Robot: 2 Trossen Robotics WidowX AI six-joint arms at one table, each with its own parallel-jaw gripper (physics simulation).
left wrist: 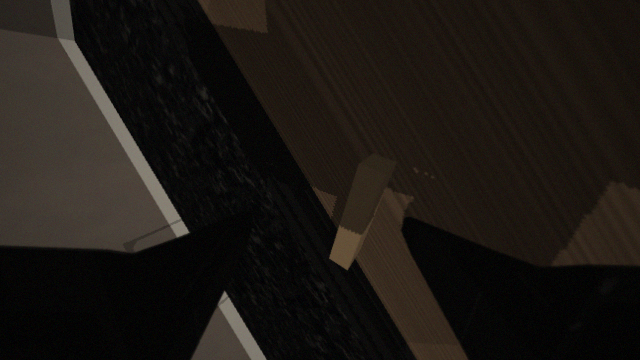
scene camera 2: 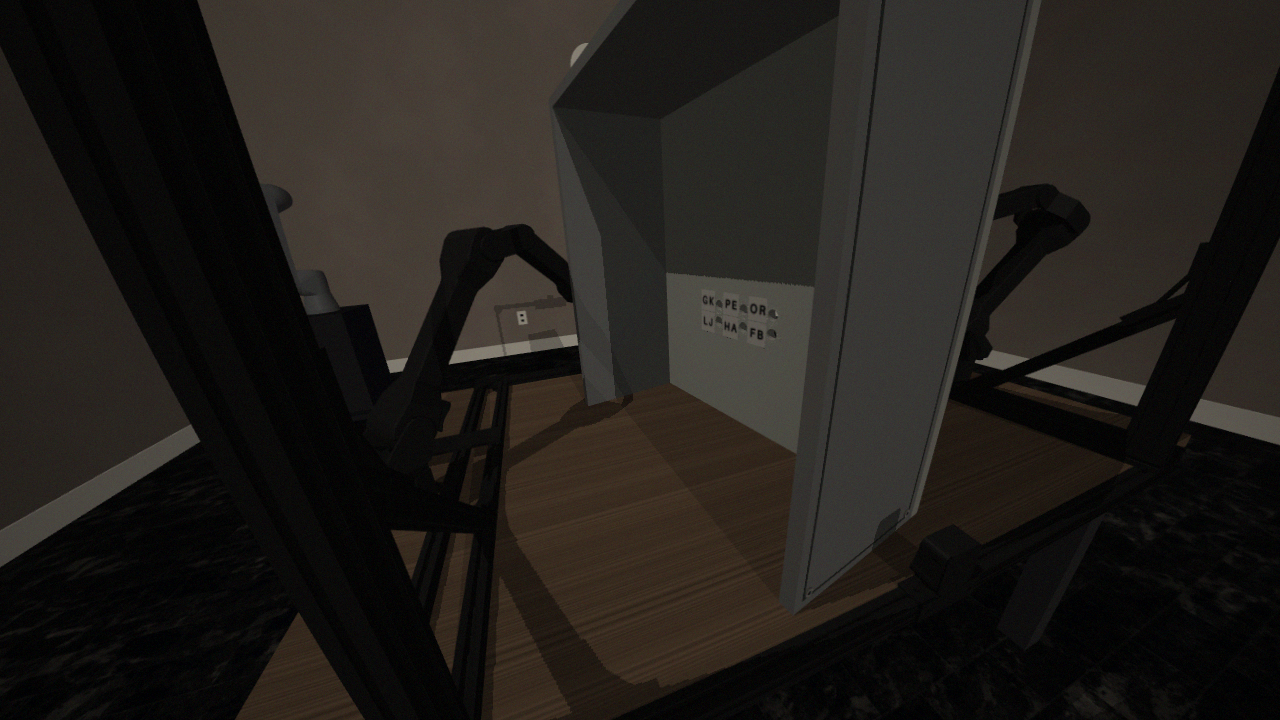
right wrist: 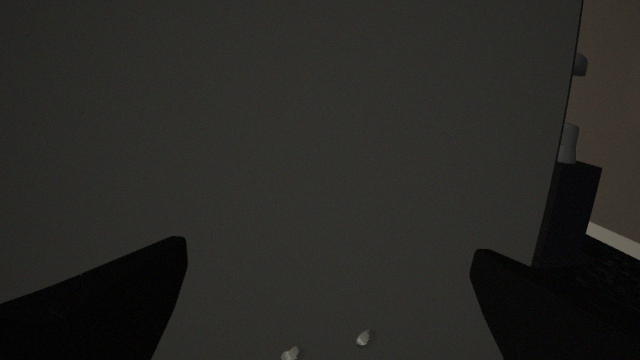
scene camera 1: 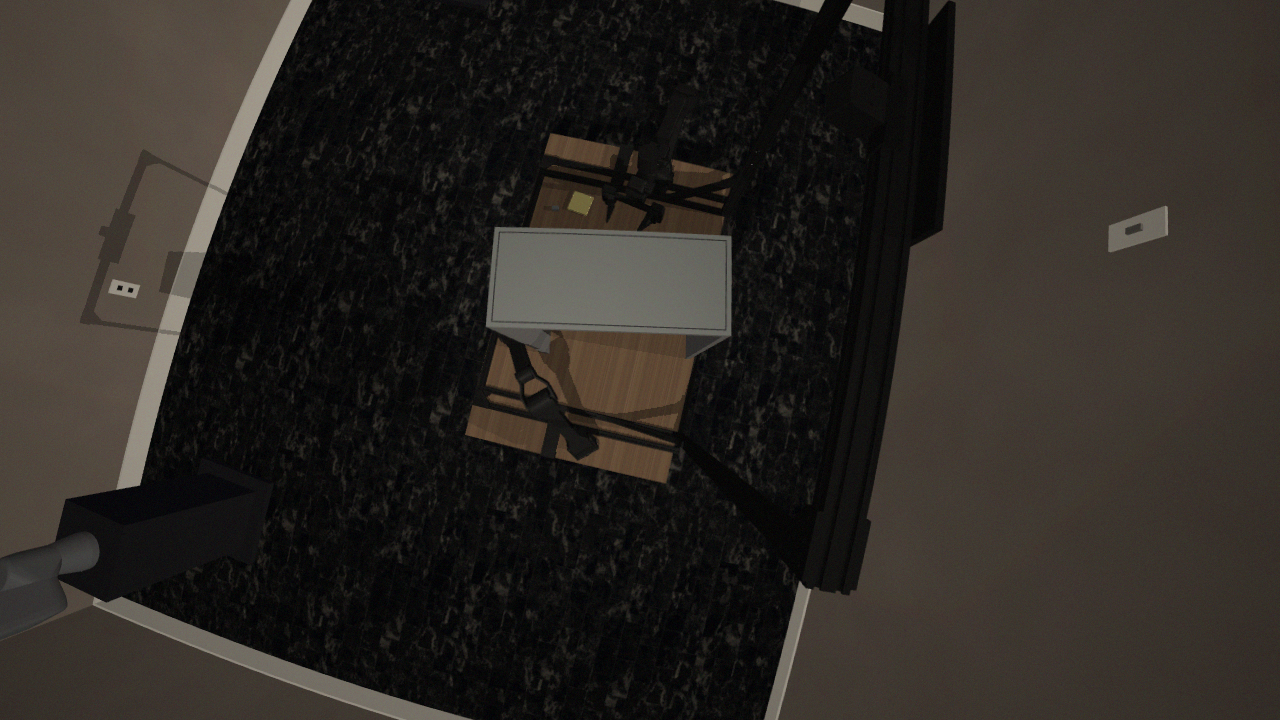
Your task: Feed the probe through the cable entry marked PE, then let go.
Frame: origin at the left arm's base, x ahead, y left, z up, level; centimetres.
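Seen in the pictures: left gripper, fingertip midpoint: [left wrist: 328, 221]; right gripper, fingertip midpoint: [right wrist: 333, 258] [scene camera 1: 621, 228]; left arm's base at its link origin: [scene camera 1: 586, 443]; right arm's base at its link origin: [scene camera 1: 659, 186].
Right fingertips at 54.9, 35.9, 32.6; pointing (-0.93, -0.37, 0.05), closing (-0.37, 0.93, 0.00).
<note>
Pixels of each thing's middle, then the offset from my right fingertips to it, as dx, dy, dz. Level surfaces: height alone.
- wooden table at its surface level: dz -34.5
- grey cabinet at the middle of its body: [scene camera 2: 705, 272] [scene camera 1: 615, 308] -16.8, -14.1, -6.4
- grey panel at the middle of its body: [right wrist: 264, 278] [scene camera 2: 758, 271] -9.0, -6.9, -7.2
The tan block-shaped probe [left wrist: 361, 211] [scene camera 1: 580, 203] rests on the wooden table [left wrist: 390, 71] [scene camera 1: 623, 386] near its edge. My left gripper [left wrist: 328, 221] is open. The probe shows between its spread fingertips, free. In scene camera 2 the left arm [scene camera 2: 480, 250] reaches behind the grey cabinet [scene camera 2: 887, 286] [scene camera 1: 609, 279], which hides the gripper. Small labels [scene camera 2: 737, 317], one reading PE, sit on the cabinet's inner wall. My right gripper [right wrist: 333, 258] [scene camera 1: 646, 209] is open and empty, facing a grey panel [right wrist: 318, 125] with two cable entries [right wrist: 363, 337] low in view. I cannot tell which is PE.
Black rails [scene camera 1: 602, 429] [scene camera 2: 480, 465] cross the table at both arm bases. Dark carpet [scene camera 1: 387, 429] [left wrist: 229, 161] surrounds the table, with a white border [left wrist: 161, 203]. A tall black frame [scene camera 1: 873, 357] stands beside it.
</note>
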